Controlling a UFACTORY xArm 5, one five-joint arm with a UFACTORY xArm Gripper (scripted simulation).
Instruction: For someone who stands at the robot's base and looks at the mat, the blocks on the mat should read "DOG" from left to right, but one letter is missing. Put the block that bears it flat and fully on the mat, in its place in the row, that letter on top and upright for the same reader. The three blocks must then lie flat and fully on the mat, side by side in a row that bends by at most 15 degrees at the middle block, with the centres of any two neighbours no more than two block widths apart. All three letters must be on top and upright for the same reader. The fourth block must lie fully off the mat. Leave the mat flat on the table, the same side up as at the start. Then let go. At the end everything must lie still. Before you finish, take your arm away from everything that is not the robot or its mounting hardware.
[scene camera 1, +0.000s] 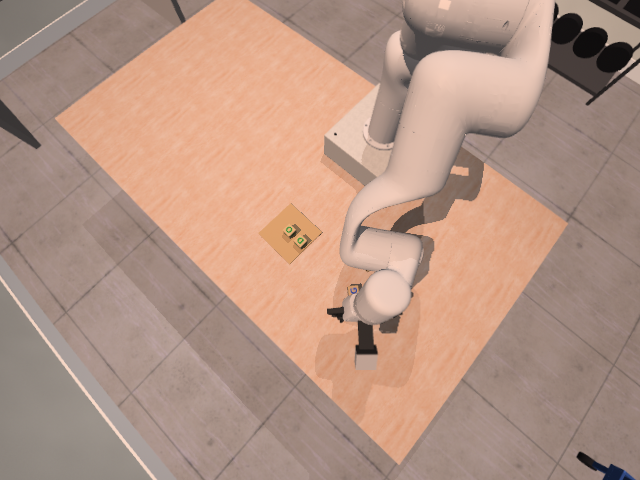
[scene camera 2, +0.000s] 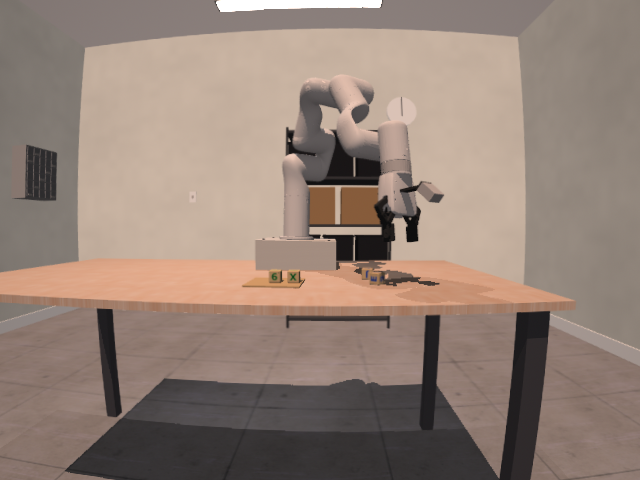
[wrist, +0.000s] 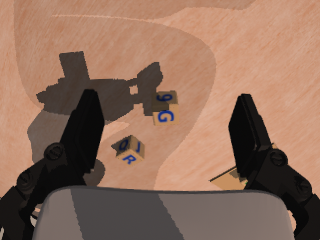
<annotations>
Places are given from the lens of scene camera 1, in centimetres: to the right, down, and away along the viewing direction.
my gripper (scene camera 1: 359, 316): 10, 19, 71
mat (scene camera 1: 273, 233): -14, -2, 88
</annotations>
